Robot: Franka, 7 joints.
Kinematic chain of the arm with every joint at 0, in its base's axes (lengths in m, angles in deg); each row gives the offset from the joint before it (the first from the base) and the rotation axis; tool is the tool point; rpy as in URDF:
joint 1: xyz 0 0 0.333 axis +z
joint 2: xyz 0 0 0 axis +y
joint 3: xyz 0 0 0.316 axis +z
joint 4: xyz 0.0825 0 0 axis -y
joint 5: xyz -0.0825 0 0.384 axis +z
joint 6: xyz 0 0 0 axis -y
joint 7: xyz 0.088 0 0 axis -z
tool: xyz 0 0 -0.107 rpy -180 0 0
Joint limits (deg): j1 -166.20..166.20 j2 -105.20..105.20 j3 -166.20..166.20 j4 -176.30..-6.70 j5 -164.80..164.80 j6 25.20..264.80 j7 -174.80..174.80
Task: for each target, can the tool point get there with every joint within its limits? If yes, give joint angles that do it. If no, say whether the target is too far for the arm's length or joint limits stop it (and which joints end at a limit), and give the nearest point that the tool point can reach.
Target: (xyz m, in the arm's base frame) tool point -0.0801 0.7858 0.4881
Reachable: yes | joints 124.14 88.12 -95.69 -54.41 -119.39 89.08 -103.46
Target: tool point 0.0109 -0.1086 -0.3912
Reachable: no: joint limits stop it (at a limit: joint 2) | nearest point 0.0126 -0.1253 -0.3369 | short by 0.057 m
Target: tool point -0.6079 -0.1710 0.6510
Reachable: yes | joints -140.87 9.70 -16.74 -88.20 91.71 181.77 -7.95
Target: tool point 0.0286 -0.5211 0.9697
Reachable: yes | joints 101.92 -73.71 12.39 -58.65 -131.83 128.09 88.47
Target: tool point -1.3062 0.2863 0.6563
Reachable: no: too far | nearest point -0.8145 0.1785 0.5346 | short by 0.518 m
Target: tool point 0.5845 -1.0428 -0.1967
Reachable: no: too far | nearest point 0.3835 -0.6842 -0.0145 | short by 0.450 m
